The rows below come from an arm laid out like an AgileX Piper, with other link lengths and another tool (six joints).
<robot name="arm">
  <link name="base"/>
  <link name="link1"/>
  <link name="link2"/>
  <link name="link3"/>
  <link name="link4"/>
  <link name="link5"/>
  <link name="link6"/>
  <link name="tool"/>
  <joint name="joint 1" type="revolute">
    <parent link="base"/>
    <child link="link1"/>
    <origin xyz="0 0 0.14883" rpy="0 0 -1.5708"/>
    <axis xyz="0 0 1"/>
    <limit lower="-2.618" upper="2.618"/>
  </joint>
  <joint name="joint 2" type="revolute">
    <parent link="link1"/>
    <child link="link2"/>
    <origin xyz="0 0 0" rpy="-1.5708 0 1.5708"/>
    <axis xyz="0 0 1"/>
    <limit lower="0" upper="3.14"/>
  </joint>
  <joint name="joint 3" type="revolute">
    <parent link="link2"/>
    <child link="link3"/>
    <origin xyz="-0.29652 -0.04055 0" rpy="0 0 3.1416"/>
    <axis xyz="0 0 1"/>
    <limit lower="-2.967" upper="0"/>
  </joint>
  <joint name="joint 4" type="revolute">
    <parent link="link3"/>
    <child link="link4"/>
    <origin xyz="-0.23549 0.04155 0" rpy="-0.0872 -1.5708 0"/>
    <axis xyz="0 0 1"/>
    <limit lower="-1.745" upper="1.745"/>
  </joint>
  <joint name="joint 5" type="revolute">
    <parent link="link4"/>
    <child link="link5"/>
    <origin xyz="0 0 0" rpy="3.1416 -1.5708 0"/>
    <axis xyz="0 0 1"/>
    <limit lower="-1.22" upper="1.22"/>
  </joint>
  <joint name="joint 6" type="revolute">
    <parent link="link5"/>
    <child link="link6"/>
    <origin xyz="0.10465 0 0" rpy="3.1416 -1.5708 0"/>
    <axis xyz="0 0 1"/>
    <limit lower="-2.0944" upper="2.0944"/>
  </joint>
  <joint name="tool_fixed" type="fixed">
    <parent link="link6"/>
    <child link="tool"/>
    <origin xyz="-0.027 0.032 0.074" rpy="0 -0.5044 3.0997"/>
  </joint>
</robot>
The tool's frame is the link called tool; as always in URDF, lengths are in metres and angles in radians.
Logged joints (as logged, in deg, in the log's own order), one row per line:
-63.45, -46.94, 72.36, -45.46, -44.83, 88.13
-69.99, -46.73, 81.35, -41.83, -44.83, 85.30
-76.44, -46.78, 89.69, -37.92, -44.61, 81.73
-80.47, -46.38, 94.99, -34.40, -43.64, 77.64
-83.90, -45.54, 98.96, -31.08, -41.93, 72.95
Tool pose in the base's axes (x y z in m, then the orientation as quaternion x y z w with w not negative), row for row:
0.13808, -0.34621, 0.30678, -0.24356, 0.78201, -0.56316, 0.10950
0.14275, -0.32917, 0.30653, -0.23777, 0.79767, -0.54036, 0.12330
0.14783, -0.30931, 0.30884, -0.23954, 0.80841, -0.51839, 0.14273
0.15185, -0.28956, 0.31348, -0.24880, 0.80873, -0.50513, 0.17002
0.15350, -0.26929, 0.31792, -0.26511, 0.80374, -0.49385, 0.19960
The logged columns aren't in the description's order. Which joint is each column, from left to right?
Columns, left to right: joint 6, joint 5, joint 4, joint 1, joint 3, joint 2.
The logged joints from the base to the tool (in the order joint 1, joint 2, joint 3, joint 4, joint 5, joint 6), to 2 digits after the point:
-45.46, 88.13, -44.83, 72.36, -46.94, -63.45
-41.83, 85.30, -44.83, 81.35, -46.73, -69.99
-37.92, 81.73, -44.61, 89.69, -46.78, -76.44
-34.40, 77.64, -43.64, 94.99, -46.38, -80.47
-31.08, 72.95, -41.93, 98.96, -45.54, -83.90

